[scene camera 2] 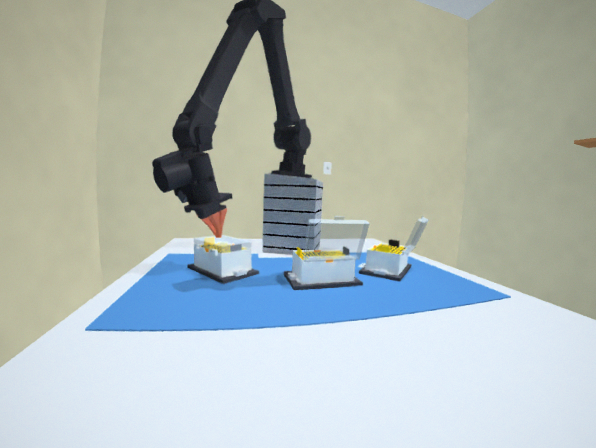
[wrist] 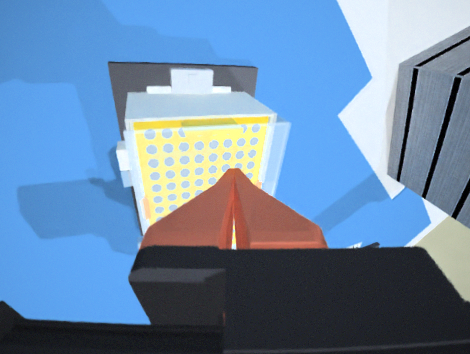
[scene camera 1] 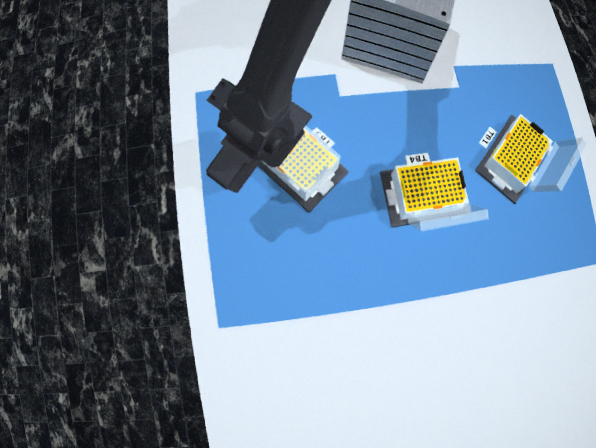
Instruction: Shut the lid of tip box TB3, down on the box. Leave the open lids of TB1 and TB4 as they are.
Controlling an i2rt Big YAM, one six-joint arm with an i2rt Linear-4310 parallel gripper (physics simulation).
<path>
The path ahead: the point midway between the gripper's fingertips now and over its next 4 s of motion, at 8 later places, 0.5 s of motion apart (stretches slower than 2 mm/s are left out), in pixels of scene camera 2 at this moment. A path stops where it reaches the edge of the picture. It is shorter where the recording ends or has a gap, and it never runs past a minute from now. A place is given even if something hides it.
The gripper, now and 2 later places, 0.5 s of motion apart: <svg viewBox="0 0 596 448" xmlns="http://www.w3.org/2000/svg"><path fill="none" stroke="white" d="M218 237L219 206L222 194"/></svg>
</path>
